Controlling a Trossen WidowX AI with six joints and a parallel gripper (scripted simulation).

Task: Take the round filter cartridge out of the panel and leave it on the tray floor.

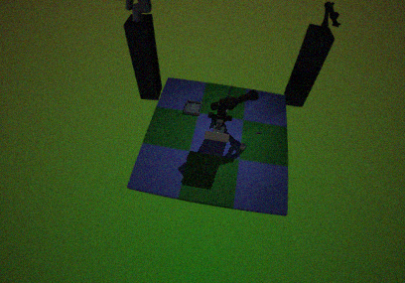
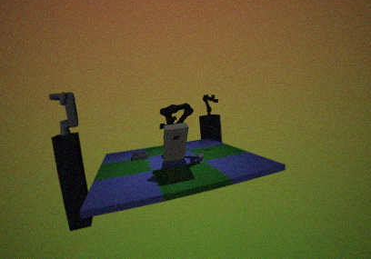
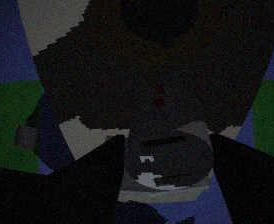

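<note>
Right now my gripper tip is 36 cm past the grey tray, 26 cm to the left of it and 23 cm above it. Round my gripper tip: round filter cartridge: right at my gripper tip; then grey service panel: 7 cm below, 4 cm ahead.
</note>
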